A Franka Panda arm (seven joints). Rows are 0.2 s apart.
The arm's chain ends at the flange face. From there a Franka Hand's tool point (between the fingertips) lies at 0.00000 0.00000 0.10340 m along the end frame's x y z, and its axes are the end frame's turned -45 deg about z.
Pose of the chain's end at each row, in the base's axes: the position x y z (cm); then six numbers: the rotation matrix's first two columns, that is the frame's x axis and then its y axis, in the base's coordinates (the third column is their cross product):
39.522 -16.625 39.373 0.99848 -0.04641 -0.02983 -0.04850 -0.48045 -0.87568
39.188 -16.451 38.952 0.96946 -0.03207 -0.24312 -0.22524 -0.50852 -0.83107
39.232 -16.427 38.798 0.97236 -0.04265 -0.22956 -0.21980 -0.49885 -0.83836
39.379 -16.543 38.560 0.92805 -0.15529 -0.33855 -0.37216 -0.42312 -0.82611
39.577 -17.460 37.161 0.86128 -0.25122 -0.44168 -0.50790 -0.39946 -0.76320
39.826 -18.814 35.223 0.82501 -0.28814 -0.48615 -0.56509 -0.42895 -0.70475
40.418 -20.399 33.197 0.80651 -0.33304 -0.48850 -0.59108 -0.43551 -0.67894
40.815 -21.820 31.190 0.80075 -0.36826 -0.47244 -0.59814 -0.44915 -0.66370
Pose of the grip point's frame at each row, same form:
39.794 -7.569 34.389 0.74033 0.30691 0.59811 0.67174 -0.37255 -0.64029
38.185 -7.554 33.780 0.84478 0.33690 0.41574 0.52624 -0.38225 -0.75957
38.418 -7.476 33.686 0.84298 0.32258 0.43049 0.53214 -0.38290 -0.75513
39.224 -7.313 33.902 0.91939 0.18938 0.34476 0.39307 -0.40900 -0.82354
39.735 -8.344 32.284 0.96816 0.10482 0.22735 0.24988 -0.46010 -0.85198
39.769 -9.961 29.880 0.98295 0.09957 0.15457 0.18379 -0.50706 -0.84209
40.556 -11.752 27.530 0.98825 0.07246 0.13466 0.15233 -0.54345 -0.82550
41.148 -13.403 25.194 0.98916 0.05720 0.13524 0.14327 -0.57800 -0.80337

